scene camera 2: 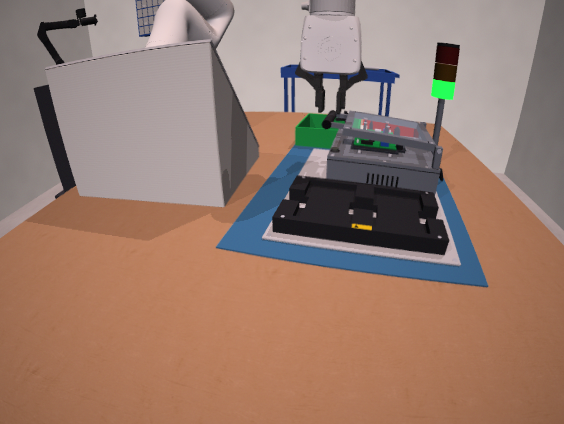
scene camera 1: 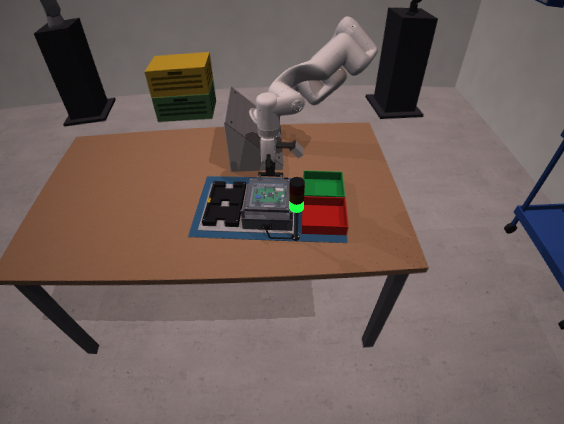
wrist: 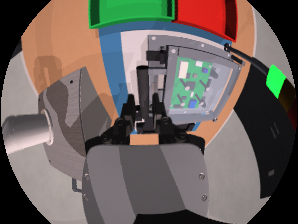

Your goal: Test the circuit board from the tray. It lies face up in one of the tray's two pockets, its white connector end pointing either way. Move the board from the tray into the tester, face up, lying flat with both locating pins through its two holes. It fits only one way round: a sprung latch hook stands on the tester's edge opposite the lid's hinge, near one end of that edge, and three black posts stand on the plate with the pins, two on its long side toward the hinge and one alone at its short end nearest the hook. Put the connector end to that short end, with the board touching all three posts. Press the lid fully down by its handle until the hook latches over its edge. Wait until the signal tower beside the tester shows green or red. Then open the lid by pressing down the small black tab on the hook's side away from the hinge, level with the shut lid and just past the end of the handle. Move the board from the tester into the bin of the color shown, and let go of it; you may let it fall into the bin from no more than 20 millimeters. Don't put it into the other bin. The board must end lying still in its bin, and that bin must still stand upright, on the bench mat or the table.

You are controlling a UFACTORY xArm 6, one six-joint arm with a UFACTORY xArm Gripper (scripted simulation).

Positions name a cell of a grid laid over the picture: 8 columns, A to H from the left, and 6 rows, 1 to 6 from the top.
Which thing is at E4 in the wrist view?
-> My gripper.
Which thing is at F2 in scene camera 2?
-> A tester lid.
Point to a tester lid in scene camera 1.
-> At D3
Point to a red bin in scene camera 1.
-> At E4
